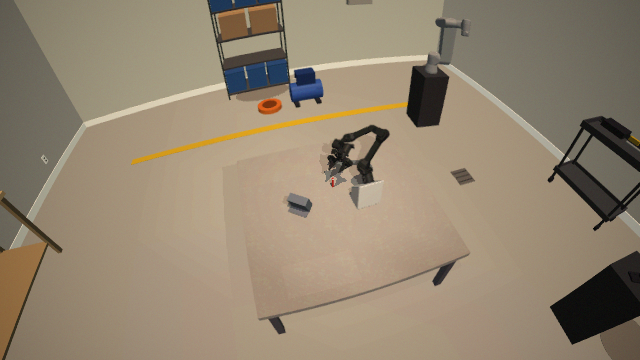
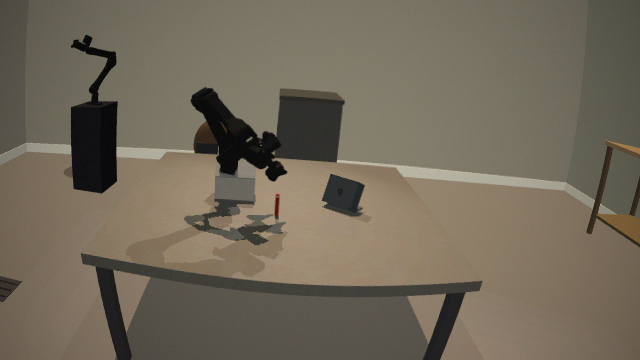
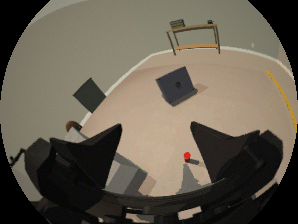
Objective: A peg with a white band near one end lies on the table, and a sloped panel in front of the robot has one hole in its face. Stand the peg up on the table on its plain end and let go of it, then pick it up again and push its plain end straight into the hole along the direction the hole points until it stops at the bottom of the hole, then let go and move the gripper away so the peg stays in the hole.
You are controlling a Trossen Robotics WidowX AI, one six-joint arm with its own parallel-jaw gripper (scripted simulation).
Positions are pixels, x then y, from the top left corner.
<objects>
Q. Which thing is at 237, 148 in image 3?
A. My gripper.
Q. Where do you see a dark sloped panel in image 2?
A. At 352, 192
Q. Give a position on a dark sloped panel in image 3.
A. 167, 83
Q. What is my gripper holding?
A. Nothing.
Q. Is my gripper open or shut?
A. Open.
</objects>
